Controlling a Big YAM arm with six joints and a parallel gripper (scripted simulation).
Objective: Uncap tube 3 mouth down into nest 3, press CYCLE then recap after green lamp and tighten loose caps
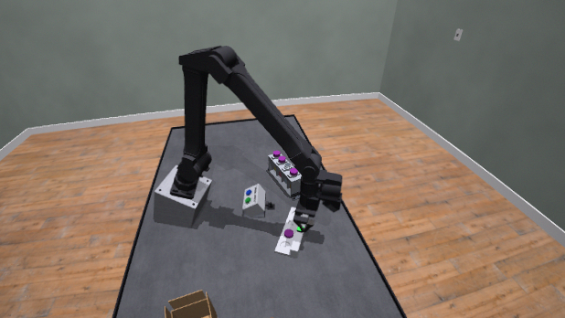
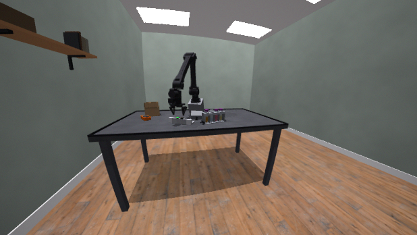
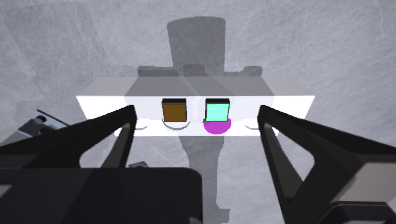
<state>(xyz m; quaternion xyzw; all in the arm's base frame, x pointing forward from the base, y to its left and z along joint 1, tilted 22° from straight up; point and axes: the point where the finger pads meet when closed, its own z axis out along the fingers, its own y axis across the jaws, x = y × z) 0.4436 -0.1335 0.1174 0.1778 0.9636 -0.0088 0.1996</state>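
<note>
The cap lies 60 mm behind my hand and 70 mm below it. From my hand the other things lie so: blue key (210 mm behind, 180 mm to the left, 20 mm below); then key housing (200 mm behind, 160 mm to the left, 30 mm below); then green key (220 mm behind, 140 mm to the left, 20 mm below).
</note>
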